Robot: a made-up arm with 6 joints.
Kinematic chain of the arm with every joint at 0, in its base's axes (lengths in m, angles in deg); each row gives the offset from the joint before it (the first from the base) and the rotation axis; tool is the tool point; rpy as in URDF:
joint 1: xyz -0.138 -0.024 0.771 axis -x
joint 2: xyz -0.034 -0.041 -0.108 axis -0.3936 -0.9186 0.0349
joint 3: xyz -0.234 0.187 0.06 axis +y
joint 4: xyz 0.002 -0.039 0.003 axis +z
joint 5: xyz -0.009 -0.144 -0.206 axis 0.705 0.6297 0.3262
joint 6: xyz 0 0.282 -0.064 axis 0.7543 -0.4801 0.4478
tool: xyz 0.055 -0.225 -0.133 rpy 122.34 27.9 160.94
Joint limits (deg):
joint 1: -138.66..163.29
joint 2: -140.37..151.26
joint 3: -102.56..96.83
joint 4: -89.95..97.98
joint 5: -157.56..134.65
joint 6: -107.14..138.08
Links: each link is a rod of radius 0.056 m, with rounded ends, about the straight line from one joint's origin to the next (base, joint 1, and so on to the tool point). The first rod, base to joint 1, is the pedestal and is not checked.
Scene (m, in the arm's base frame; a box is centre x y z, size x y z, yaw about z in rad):
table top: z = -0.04
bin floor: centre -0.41 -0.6 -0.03 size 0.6 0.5 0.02 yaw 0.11
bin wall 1: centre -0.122 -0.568 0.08 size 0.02 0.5 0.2 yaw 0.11
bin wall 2: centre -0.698 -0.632 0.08 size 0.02 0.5 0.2 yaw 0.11
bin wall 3: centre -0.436 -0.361 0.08 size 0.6 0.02 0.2 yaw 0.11
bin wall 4: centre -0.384 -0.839 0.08 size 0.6 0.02 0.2 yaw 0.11
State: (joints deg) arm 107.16 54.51 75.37 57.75 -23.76 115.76
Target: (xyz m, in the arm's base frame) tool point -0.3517 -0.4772 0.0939
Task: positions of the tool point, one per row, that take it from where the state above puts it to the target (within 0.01 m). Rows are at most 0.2 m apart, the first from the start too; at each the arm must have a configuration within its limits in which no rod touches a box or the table.
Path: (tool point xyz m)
1: -0.4434 -0.7583 0.4938
2: -0.4137 -0.6961 0.3435
3: -0.3832 -0.6012 0.2078
4: -0.3517 -0.4772 0.0939

